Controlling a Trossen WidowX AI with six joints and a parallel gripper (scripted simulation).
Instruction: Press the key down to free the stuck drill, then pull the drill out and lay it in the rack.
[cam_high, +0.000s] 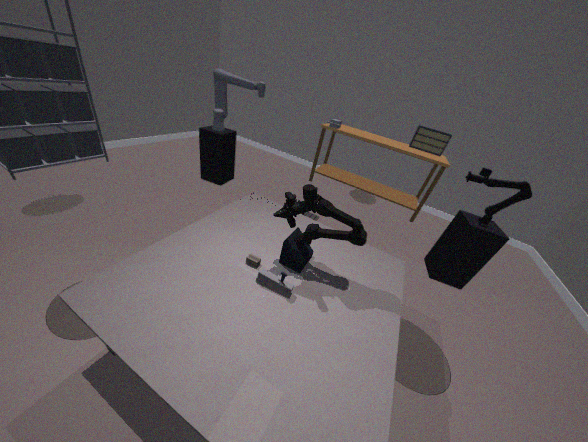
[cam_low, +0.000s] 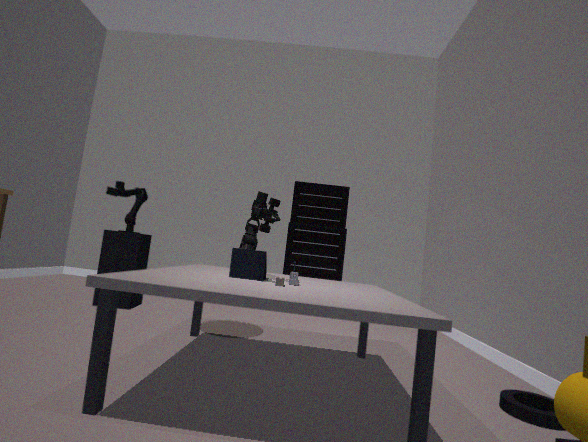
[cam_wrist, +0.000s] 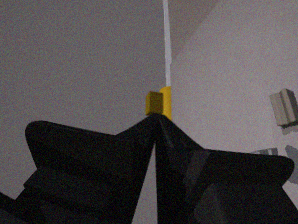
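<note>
Right now the dark drill is 240 mm below my gripper tip, 140 mm to the left of it and 120 mm ahead of it. Also, from my gripper tip: grey fixture: 290 mm below, 120 mm ahead, 100 mm to the left.
</note>
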